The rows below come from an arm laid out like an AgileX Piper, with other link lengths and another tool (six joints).
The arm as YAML. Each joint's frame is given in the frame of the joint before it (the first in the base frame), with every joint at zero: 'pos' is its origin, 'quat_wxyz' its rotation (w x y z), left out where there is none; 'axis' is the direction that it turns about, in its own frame. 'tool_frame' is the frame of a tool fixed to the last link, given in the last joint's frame.
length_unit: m
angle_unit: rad
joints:
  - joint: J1
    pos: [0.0, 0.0, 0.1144]
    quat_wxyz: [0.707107, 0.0, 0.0, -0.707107]
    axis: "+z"
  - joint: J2
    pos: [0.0, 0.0, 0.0]
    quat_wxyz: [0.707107, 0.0, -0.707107, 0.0]
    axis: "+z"
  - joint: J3
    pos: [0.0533, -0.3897, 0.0]
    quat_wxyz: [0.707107, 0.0, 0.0, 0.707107]
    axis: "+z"
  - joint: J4
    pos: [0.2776, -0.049, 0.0]
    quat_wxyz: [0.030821, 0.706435, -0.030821, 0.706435]
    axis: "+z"
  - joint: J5
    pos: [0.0, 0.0, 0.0]
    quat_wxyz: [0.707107, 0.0, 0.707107, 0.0]
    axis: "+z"
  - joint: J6
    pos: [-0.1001, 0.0, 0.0]
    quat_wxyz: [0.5, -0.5, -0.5, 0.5]
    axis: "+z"
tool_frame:
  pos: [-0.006, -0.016, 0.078]
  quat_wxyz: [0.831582, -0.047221, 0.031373, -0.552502]
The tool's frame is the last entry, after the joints.
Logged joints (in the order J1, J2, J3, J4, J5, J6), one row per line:
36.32, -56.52, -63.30, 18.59, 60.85, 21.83
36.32, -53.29, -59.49, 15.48, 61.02, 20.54
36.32, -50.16, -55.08, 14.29, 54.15, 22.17
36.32, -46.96, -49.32, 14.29, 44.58, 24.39
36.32, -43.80, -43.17, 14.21, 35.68, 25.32
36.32, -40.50, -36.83, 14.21, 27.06, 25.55
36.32, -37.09, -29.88, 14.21, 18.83, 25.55
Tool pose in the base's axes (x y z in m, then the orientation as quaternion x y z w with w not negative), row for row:
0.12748, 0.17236, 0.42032, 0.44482, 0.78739, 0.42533, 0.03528
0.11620, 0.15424, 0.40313, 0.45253, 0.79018, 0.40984, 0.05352
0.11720, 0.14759, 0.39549, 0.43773, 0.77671, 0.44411, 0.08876
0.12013, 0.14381, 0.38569, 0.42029, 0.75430, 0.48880, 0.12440
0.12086, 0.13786, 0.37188, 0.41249, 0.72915, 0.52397, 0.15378
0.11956, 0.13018, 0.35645, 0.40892, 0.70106, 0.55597, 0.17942
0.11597, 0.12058, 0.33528, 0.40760, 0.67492, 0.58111, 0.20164
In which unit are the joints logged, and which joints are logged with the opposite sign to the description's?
The joints are logged in degrees. Opposite sign: J2, J6.
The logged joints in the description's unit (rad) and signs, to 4 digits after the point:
0.6339, 0.9865, -1.1048, 0.3245, 1.0620, -0.3810
0.6339, 0.9301, -1.0383, 0.2702, 1.0650, -0.3585
0.6339, 0.8755, -0.9613, 0.2494, 0.9451, -0.3869
0.6339, 0.8196, -0.8608, 0.2494, 0.7781, -0.4257
0.6339, 0.7645, -0.7535, 0.2480, 0.6227, -0.4419
0.6339, 0.7069, -0.6428, 0.2480, 0.4723, -0.4459
0.6339, 0.6473, -0.5215, 0.2480, 0.3286, -0.4459

